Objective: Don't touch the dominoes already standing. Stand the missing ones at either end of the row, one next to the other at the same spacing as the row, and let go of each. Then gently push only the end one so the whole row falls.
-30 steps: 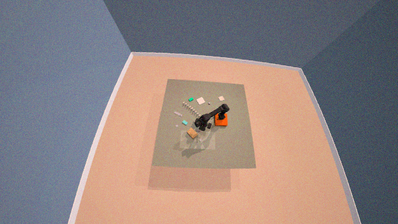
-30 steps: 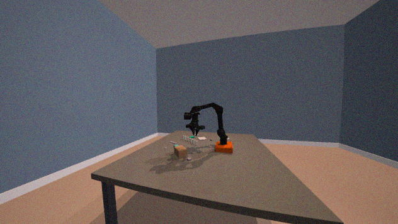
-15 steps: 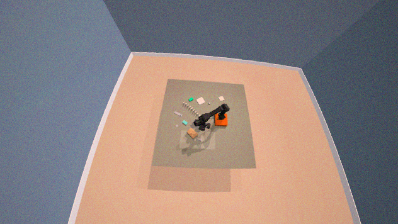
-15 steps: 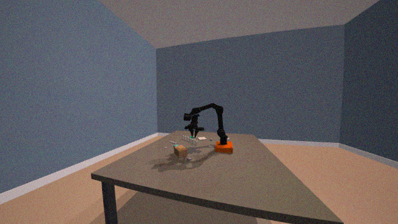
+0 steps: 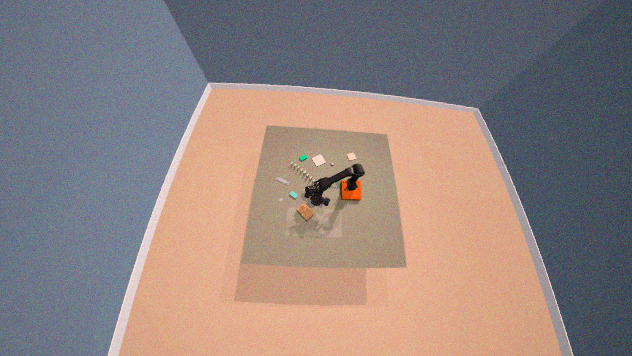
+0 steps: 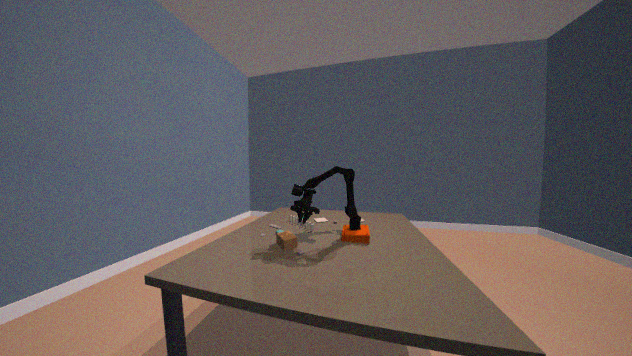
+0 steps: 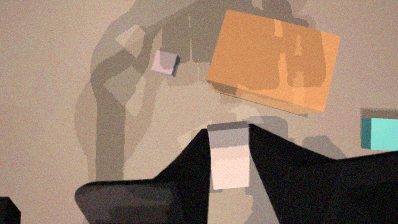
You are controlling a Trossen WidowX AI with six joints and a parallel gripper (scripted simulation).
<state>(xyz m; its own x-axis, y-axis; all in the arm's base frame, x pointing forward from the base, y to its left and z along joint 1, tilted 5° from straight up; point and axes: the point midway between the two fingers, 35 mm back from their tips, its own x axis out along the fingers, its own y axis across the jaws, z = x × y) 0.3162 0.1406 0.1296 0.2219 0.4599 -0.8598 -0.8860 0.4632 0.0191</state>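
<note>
My gripper tip is now 9 cm above the tan box, 8 cm short of it and 3 cm to the right of it. Round my gripper tip: white flat block (45 cm to the right, 12 cm below, 7 cm behind); teal block (17 cm ahead, 13 cm to the right, 11 cm below); pale flat bar (26 cm to the right, 26 cm ahead, 12 cm below).
</note>
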